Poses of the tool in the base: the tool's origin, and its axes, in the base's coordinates. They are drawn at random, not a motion.
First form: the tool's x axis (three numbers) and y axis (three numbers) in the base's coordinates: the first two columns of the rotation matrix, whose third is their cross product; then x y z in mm.
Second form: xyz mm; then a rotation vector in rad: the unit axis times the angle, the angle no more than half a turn. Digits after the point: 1 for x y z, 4 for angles.
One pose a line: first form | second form
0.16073 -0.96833 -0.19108 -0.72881 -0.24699 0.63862 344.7 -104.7 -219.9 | 344.7 -104.7 -219.9 2.0453 -1.6121 -0.8137
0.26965 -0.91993 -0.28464 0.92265 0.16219 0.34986 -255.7 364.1 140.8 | -255.7 364.1 140.8 0.5042 0.0064 -1.3145
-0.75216 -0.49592 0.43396 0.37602 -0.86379 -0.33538 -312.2 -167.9 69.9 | -312.2 -167.9 69.9 -0.7202 0.3135 -2.5496
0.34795 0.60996 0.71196 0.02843 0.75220 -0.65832 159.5 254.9 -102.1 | 159.5 254.9 -102.1 -0.6439 -1.1699 0.4126
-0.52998 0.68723 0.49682 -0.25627 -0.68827 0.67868 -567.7 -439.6 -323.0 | -567.7 -439.6 -323.0 1.0513 0.7338 2.2224
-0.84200 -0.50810 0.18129 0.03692 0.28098 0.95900 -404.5 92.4 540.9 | -404.5 92.4 540.9 0.4225 -2.0990 -1.5900
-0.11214 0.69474 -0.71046 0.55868 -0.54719 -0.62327 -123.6 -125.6 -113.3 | -123.6 -125.6 -113.3 -2.0102 -1.4301 1.7482
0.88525 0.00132 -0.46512 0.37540 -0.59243 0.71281 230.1 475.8 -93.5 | 230.1 475.8 -93.5 2.1537 0.2702 -0.5306
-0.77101 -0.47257 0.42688 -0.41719 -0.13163 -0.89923 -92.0 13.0 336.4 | -92.0 13.0 336.4 -1.0474 2.0424 -2.0843
